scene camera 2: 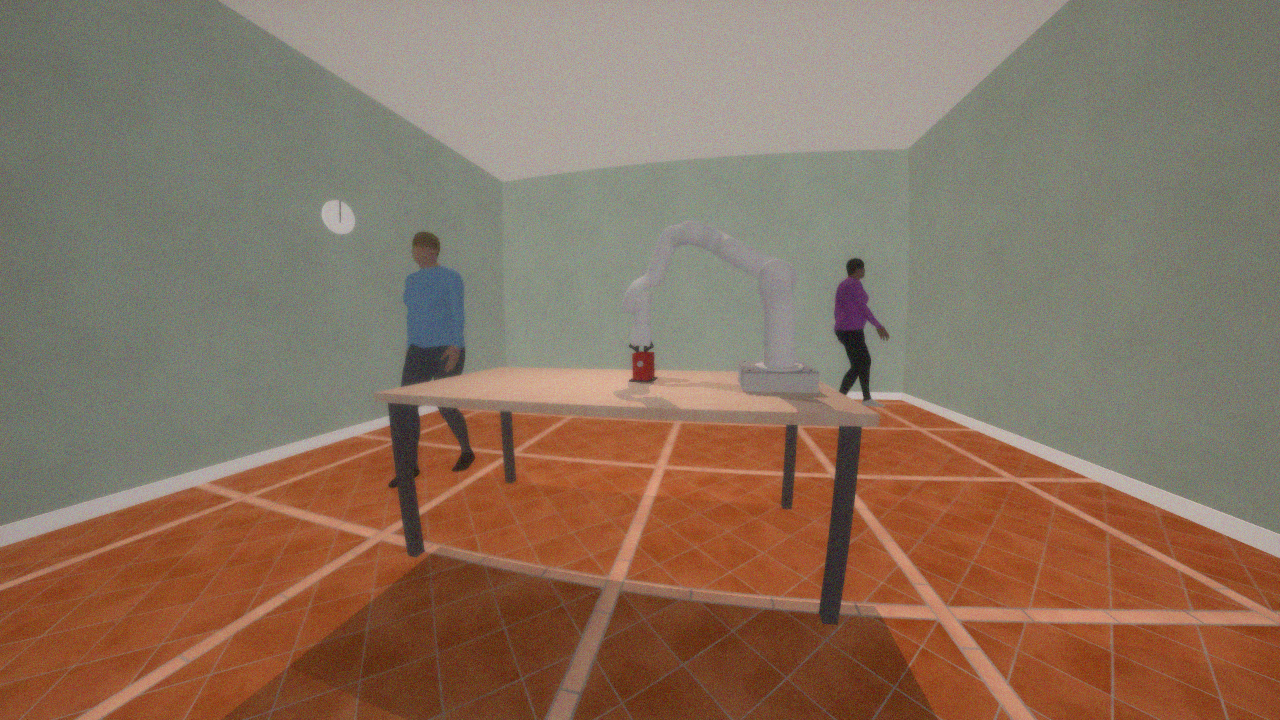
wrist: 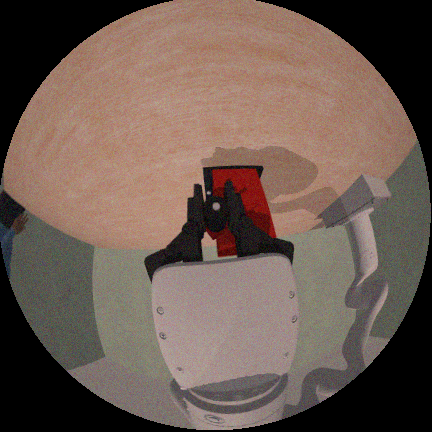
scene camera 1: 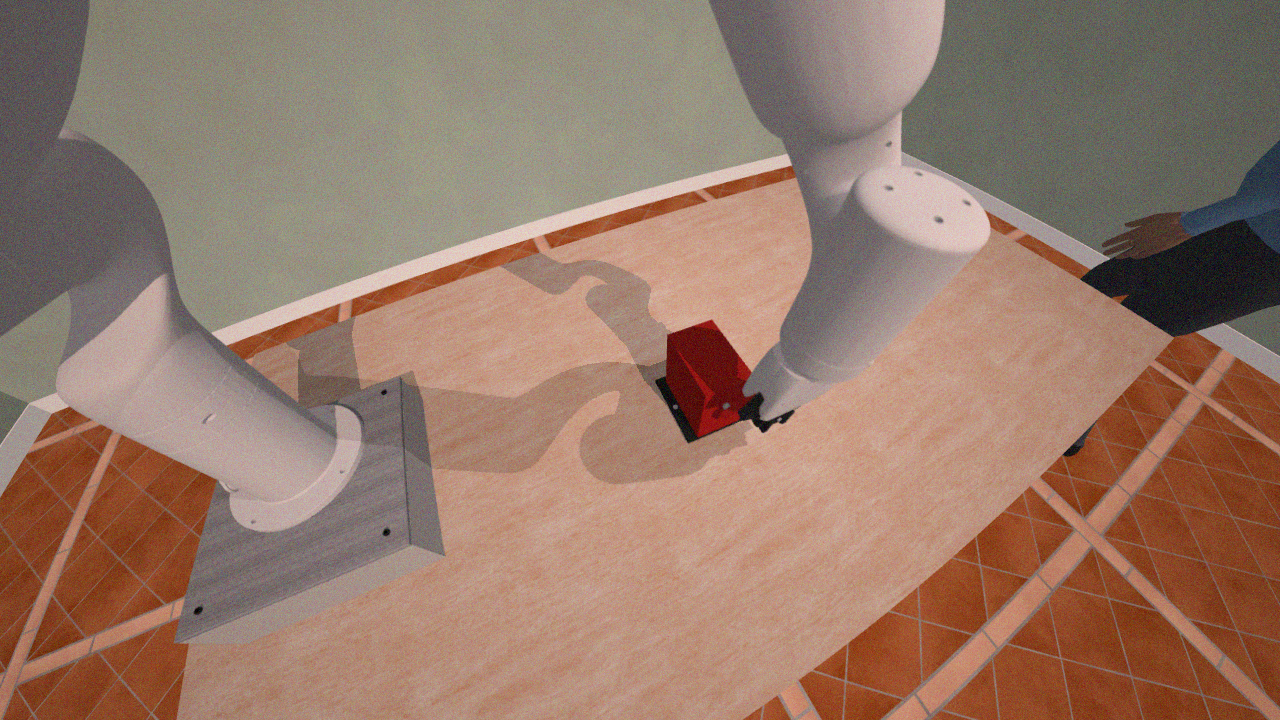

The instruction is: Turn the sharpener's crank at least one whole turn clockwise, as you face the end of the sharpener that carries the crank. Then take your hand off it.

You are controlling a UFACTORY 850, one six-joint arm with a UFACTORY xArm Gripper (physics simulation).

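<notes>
The red sharpener (scene camera 1: 707, 371) (scene camera 2: 642, 368) (wrist: 252, 192) stands upright on its black base (scene camera 1: 673, 408) (wrist: 208, 176) on the table. My gripper (scene camera 1: 768, 413) (scene camera 2: 641, 347) (wrist: 212, 191) is shut on the crank's black knob (wrist: 216, 215), which shows between the fingers in the wrist view. The gripper is at the crank end of the sharpener, toward the left side of its body in the wrist view, with one finger overlapping the red body there. The crank's arm is mostly hidden by the fingers.
The light wooden table (scene camera 1: 554, 573) (scene camera 2: 537, 386) carries the grey mounting block (scene camera 1: 295, 537) (scene camera 2: 778, 379) (wrist: 350, 200) of my arm. A person in blue (scene camera 2: 434, 308) stands by the table's far end from my base. A person in purple (scene camera 2: 852, 304) is behind the table.
</notes>
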